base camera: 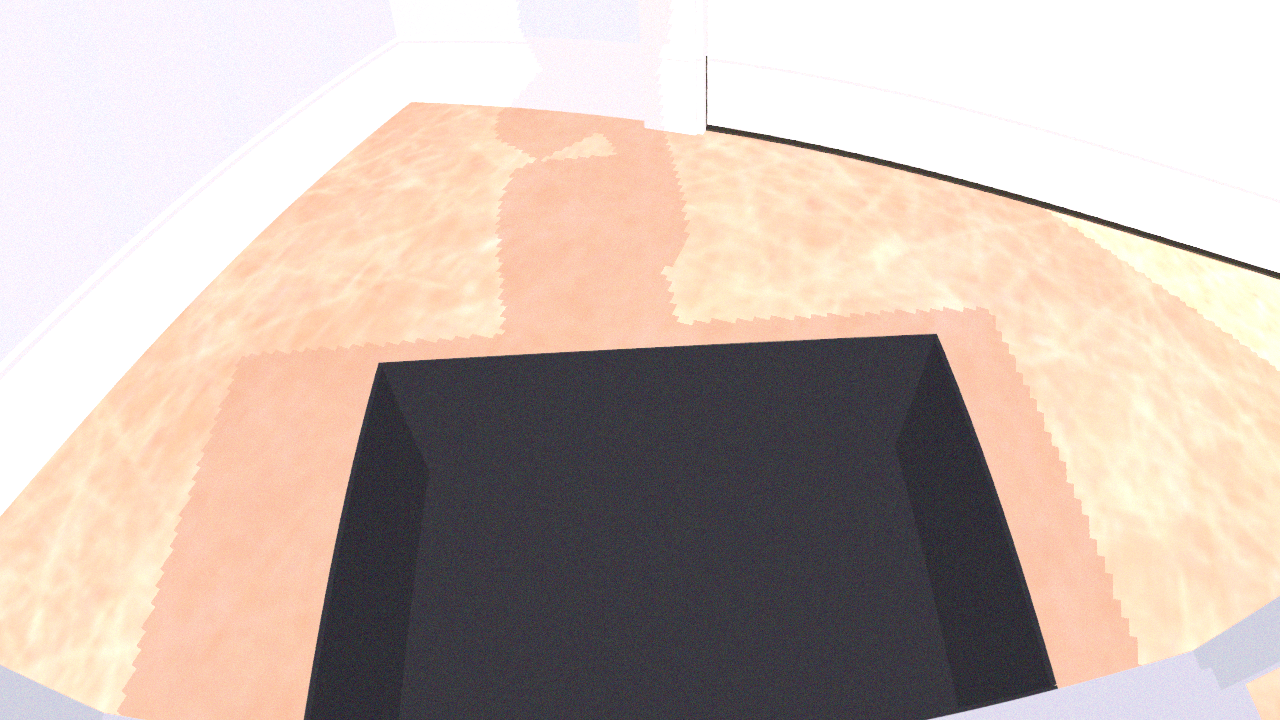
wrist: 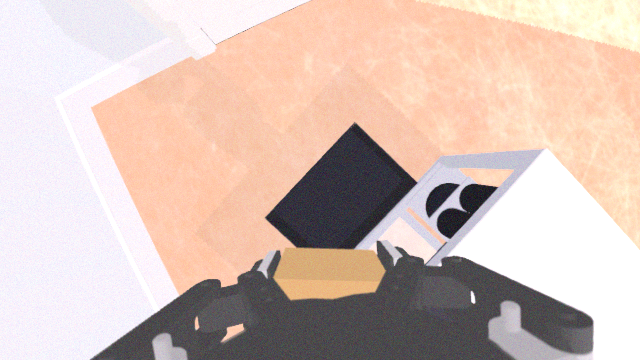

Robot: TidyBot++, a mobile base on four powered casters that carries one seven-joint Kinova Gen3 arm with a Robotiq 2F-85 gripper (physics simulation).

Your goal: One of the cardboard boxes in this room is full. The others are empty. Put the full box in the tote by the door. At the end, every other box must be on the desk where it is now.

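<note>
The black tote stands on the floor; in the base camera view its inside shows no box. In the wrist view my gripper is shut on a cardboard box, with one finger at each side of it. The box is held above the floor and, in the wrist view, shows at the near edge of the tote, overlapping it slightly. The box's top looks closed, and its contents do not show. The desk and the other boxes do not show in these views.
My mobile base stands right beside the tote, at the right of the wrist view. A white wall runs along the left. The white door is behind the tote, with the floor between them.
</note>
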